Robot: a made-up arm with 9 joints. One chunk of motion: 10 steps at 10 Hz.
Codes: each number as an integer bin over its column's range. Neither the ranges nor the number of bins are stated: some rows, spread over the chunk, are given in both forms.
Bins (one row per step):
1: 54 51 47 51 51 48
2: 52 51 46 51 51 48
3: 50 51 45 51 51 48
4: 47 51 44 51 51 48
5: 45 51 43 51 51 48
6: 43 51 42 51 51 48
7: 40 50 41 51 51 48
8: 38 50 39 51 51 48
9: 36 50 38 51 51 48
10: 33 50 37 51 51 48
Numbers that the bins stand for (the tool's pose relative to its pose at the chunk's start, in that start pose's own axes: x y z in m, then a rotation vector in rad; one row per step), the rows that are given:
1: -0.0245 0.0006 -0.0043 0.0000 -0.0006 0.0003
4: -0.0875 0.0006 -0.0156 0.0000 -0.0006 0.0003
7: -0.1504 -0.0031 -0.0268 0.0000 -0.0006 0.0003
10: -0.2133 -0.0031 -0.0417 0.0000 -0.0006 0.0003
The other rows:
2: -0.0425 0.0006 -0.0081 0.0000 -0.0006 0.0003
3: -0.0605 0.0006 -0.0118 0.0000 -0.0006 0.0003
5: -0.1055 0.0006 -0.0193 0.0000 -0.0006 0.0003
6: -0.1234 0.0006 -0.0230 0.0000 -0.0006 0.0003
8: -0.1684 -0.0031 -0.0342 0.0000 -0.0006 0.0003
9: -0.1864 -0.0031 -0.0380 0.0000 -0.0006 0.0003

